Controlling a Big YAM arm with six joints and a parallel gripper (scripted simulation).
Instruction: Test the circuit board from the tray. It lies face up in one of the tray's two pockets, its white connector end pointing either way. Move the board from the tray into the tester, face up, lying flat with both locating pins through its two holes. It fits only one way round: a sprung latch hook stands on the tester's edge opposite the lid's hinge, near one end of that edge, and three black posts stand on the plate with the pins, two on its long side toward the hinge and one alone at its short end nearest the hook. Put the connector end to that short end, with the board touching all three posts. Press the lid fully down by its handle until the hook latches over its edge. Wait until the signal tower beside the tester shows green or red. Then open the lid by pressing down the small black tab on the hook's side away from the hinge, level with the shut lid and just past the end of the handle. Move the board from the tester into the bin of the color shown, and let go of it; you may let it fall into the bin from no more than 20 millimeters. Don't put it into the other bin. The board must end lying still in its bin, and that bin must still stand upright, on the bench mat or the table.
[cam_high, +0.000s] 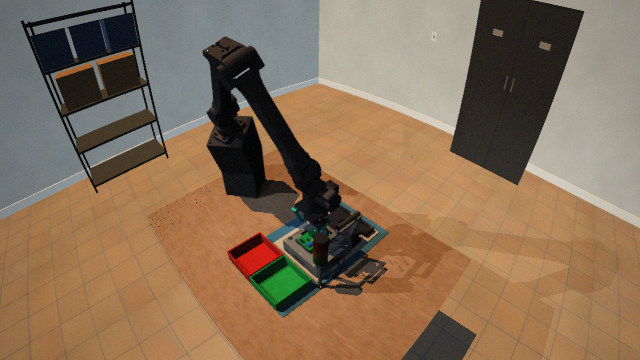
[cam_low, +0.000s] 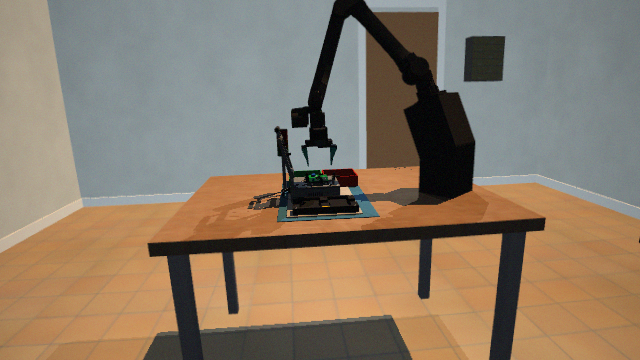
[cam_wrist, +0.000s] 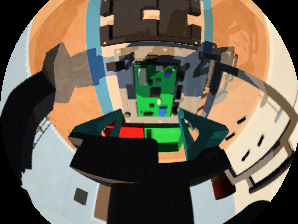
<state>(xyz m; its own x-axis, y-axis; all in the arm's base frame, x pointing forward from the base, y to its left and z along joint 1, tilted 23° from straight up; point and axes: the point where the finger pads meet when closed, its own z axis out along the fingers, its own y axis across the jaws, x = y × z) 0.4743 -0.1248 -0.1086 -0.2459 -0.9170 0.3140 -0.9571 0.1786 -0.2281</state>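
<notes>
Right now my hand is 5 cm above the green circuit board, 1 cm to the right of it and 1 cm short of it. Also, from my hand: green bin 20 cm to the right, 11 cm below; then tester lid 13 cm ahead, 6 cm above, 3 cm to the right; then red bin 16 cm to the right, 14 cm behind, 11 cm below.
</notes>
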